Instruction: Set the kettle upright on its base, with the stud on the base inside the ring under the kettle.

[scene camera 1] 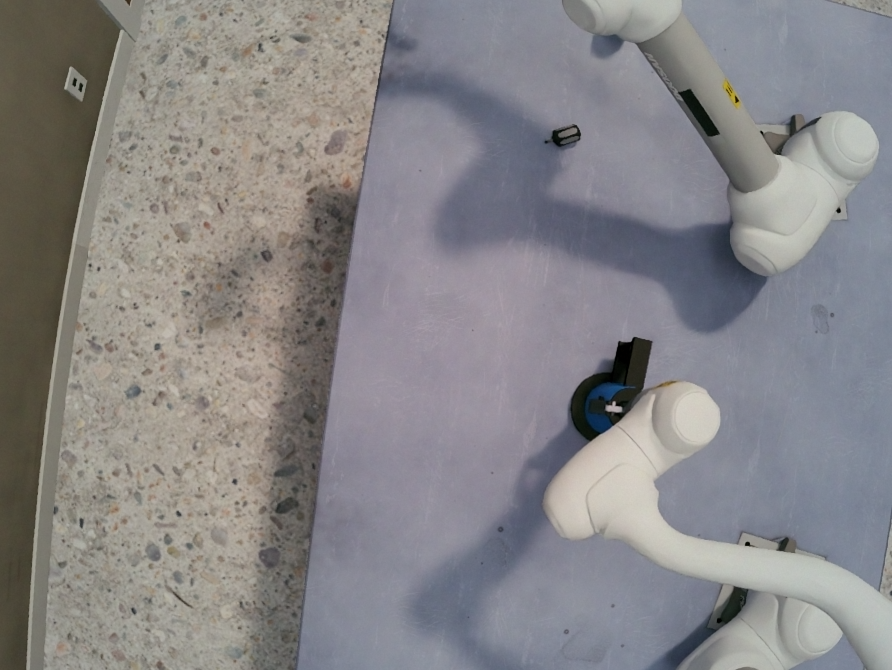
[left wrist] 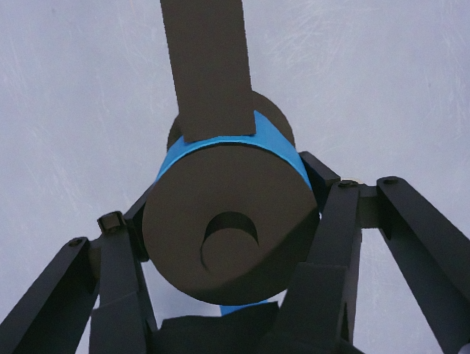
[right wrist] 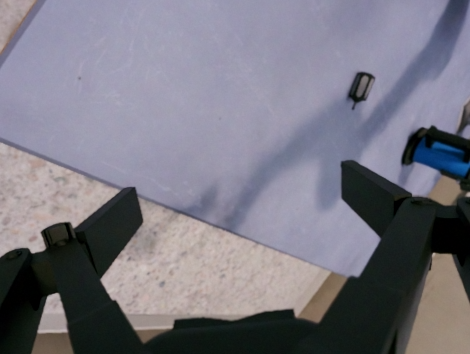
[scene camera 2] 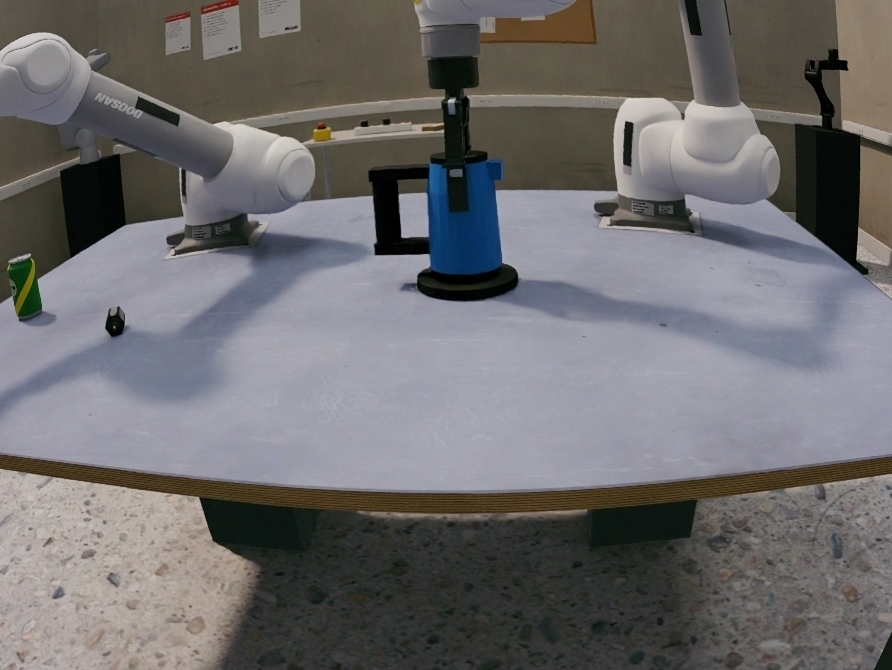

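Note:
The blue kettle (scene camera 1: 599,414) (scene camera 2: 465,223) (right wrist: 442,156) with a black lid (left wrist: 230,200) and a black handle (scene camera 1: 634,362) (scene camera 2: 387,209) (left wrist: 210,65) stands upright over its round black base (scene camera 1: 579,411) (scene camera 2: 467,289). No gap shows between kettle and base in scene camera 2; the stud and ring are hidden. My left gripper (scene camera 2: 457,183) (left wrist: 232,183) is shut on the upper body of the kettle, one finger on each side, just below the lid. My right gripper (right wrist: 238,192) is open and empty, away from the kettle; scene camera 2 does not show it.
A small dark lantern-like object (scene camera 1: 566,135) (scene camera 2: 115,320) (right wrist: 361,86) lies on the table (scene camera 1: 432,360) (scene camera 2: 432,403) (right wrist: 200,100). A green and yellow can (scene camera 2: 25,287) stands at the table's left in scene camera 2. The table edge (right wrist: 165,206) runs below the right gripper.

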